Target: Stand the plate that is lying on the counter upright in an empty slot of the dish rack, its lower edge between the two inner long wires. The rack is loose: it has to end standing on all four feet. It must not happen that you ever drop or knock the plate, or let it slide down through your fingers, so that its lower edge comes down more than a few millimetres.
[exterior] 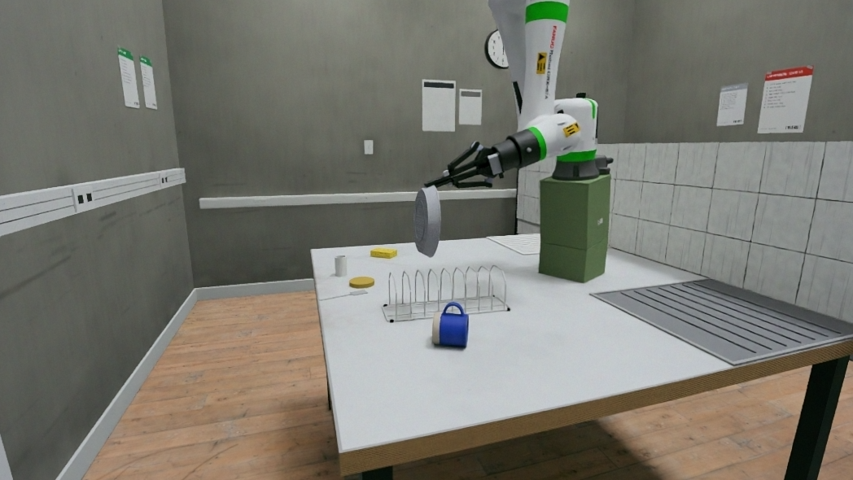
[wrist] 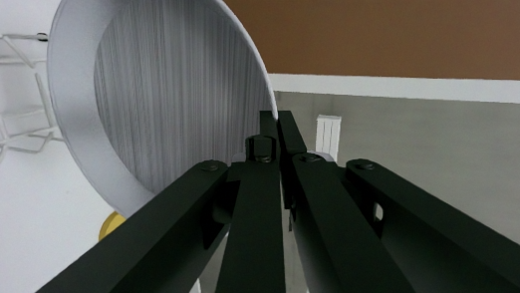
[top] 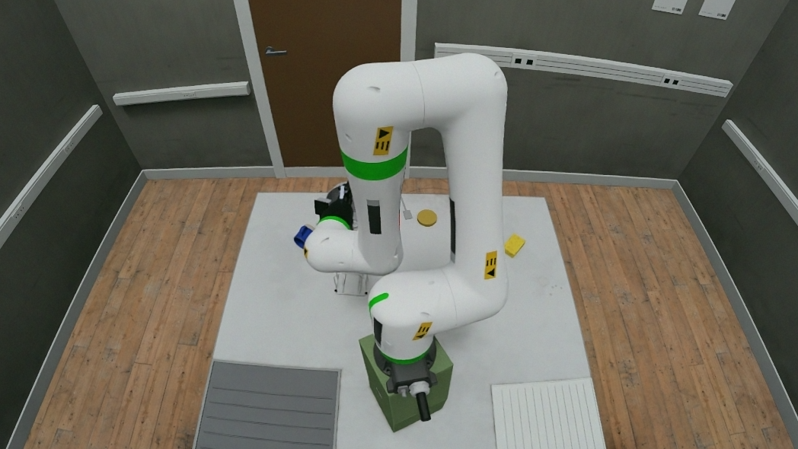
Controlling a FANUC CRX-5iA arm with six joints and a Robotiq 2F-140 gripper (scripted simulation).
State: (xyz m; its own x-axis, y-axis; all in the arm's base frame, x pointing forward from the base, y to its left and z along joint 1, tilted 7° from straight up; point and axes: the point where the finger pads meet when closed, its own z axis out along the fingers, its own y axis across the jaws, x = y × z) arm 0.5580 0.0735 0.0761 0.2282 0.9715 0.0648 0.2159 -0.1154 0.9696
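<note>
The grey plate lies 100 mm below my hand, 30 mm ahead of it and 10 mm to the right of it. From my hand the other things lie so: yellow disc (330 mm below, 300 mm to the right, 110 mm ahead); then white cup (430 mm to the right, 330 mm below, 150 mm ahead); then grey ribbed mat (670 mm behind, 370 mm to the left, 340 mm below).
</note>
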